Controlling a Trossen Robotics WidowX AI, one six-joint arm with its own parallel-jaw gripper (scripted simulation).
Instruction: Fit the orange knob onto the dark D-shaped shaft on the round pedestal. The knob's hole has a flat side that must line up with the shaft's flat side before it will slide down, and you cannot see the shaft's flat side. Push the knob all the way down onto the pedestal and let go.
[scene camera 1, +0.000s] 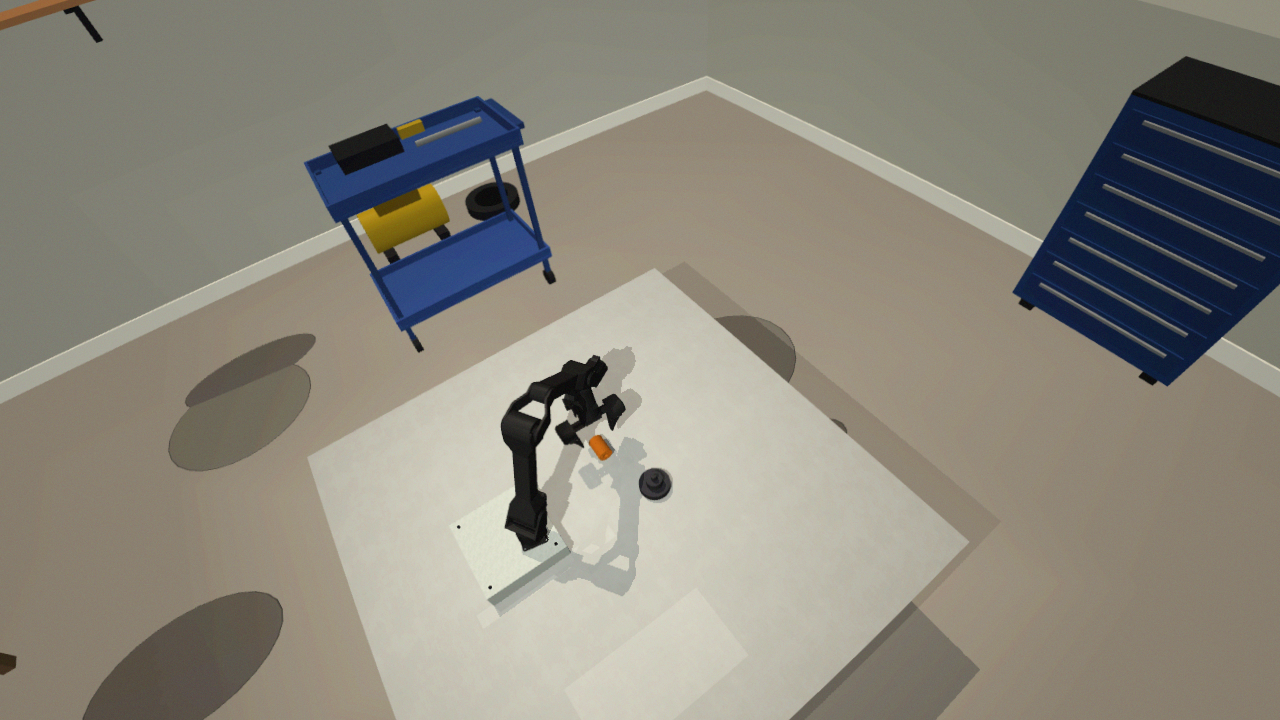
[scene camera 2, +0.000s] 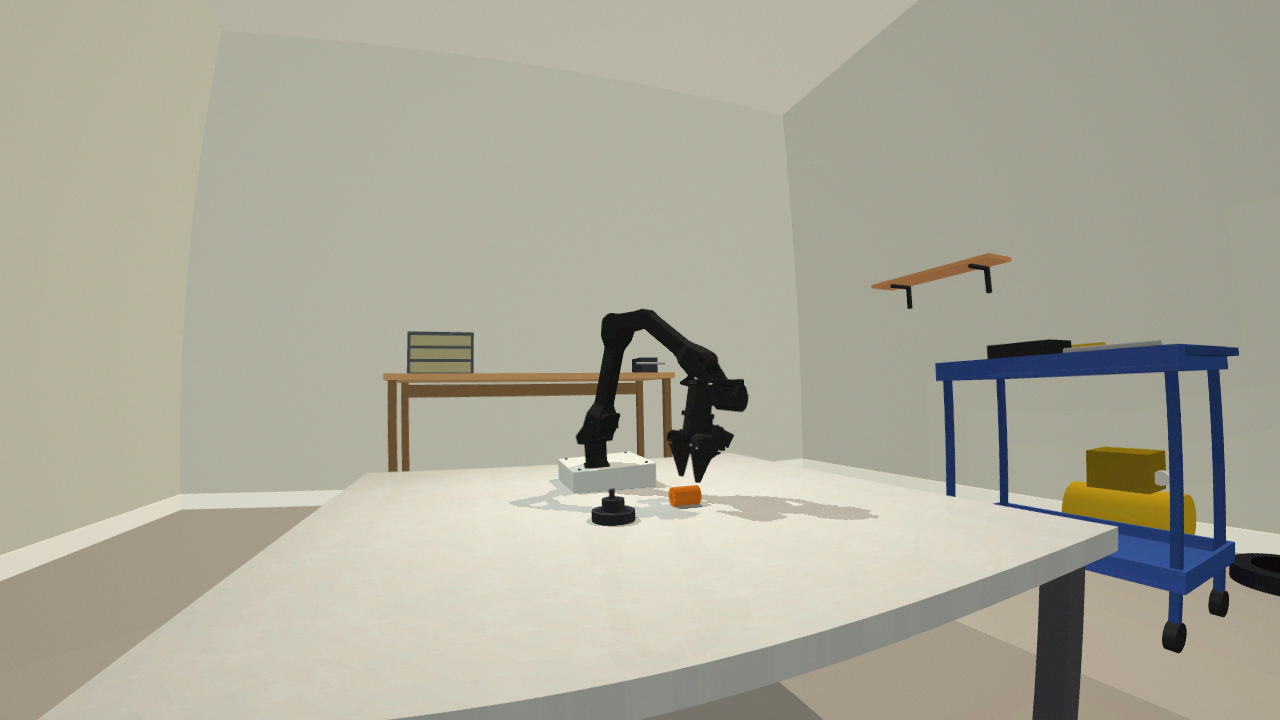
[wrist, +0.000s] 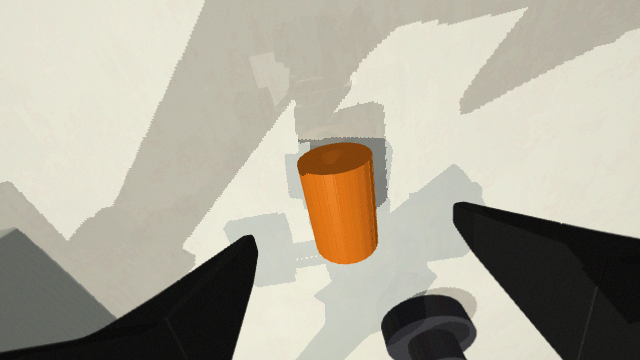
Labels:
my gripper: scene camera 1; scene camera 2 689, 479; wrist
same spot on my gripper: (wrist: 569, 281) = (scene camera 1: 608, 418)

